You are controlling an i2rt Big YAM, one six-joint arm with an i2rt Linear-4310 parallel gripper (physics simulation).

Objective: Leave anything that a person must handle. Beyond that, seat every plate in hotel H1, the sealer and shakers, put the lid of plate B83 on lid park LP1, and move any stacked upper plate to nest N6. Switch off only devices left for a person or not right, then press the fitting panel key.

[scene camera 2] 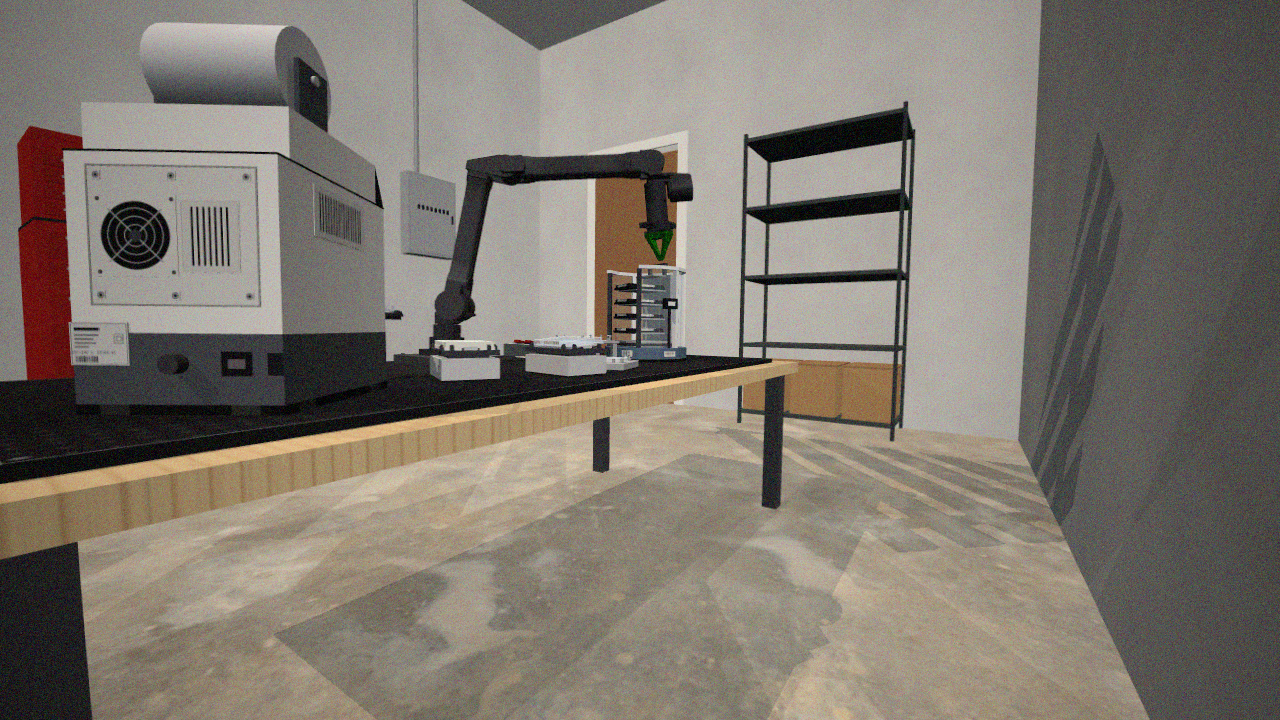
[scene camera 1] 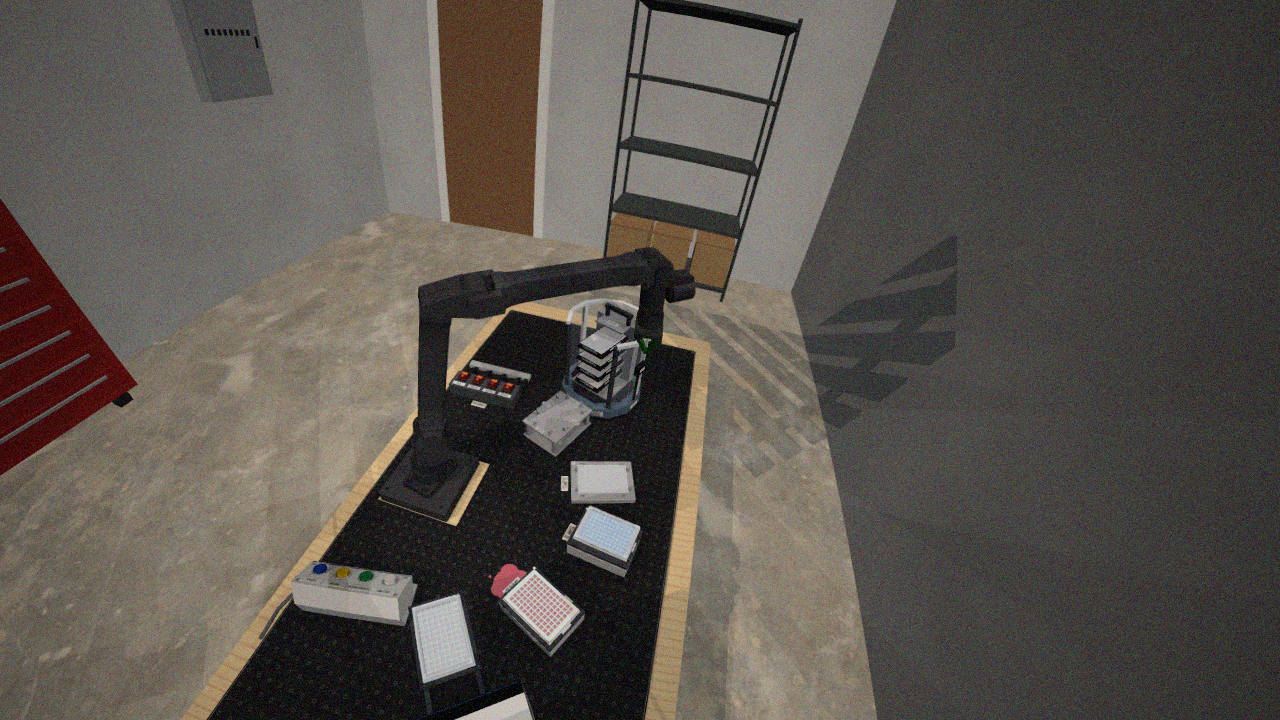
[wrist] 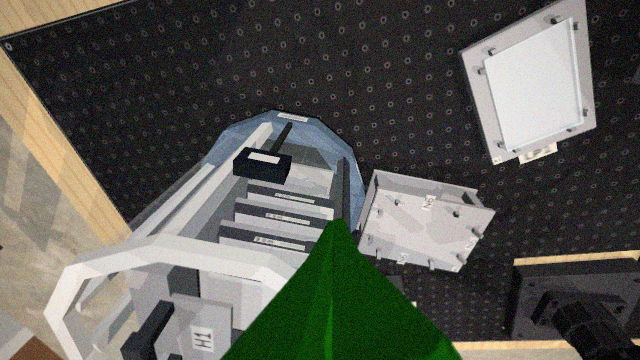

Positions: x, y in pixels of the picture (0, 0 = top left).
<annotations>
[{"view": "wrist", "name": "gripper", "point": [339, 229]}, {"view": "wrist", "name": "plate hotel H1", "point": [254, 207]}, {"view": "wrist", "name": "lid park LP1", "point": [470, 58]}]
</annotations>
